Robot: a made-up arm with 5 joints.
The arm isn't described. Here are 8 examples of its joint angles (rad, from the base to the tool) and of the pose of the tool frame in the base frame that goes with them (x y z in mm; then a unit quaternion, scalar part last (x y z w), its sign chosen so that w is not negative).
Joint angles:
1: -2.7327 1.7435 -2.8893 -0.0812 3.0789
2: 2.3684 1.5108 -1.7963 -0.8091 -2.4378
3: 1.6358 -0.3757 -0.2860 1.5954 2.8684
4: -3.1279 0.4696 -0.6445 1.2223 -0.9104
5: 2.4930 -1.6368 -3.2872 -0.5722 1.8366
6: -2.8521 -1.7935 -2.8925 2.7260 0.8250
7: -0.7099 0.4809 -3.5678 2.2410 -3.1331
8: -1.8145 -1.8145 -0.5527 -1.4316 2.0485
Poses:
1: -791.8 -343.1 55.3 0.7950 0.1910 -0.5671 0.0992
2: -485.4 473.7 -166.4 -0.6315 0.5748 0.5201 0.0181
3: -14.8 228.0 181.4 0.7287 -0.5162 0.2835 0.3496
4: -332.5 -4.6 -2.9 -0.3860 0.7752 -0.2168 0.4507
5: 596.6 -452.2 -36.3 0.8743 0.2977 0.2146 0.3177
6: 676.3 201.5 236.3 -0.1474 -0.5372 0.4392 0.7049
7: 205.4 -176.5 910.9 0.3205 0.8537 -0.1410 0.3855
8: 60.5 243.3 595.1 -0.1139 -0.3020 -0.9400 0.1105
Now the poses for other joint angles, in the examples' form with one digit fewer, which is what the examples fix.
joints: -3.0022 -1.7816 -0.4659 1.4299 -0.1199
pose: -35 -5 536 0.119 -0.910 0.004 0.397
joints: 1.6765 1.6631 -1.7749 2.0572 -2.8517
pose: -38 357 -308 0.360 -0.433 0.688 0.458
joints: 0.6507 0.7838 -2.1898 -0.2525 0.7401
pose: 640 487 533 -0.675 0.030 -0.566 0.472
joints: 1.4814 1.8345 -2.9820 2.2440 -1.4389
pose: 61 678 -126 0.094 0.848 -0.521 0.011
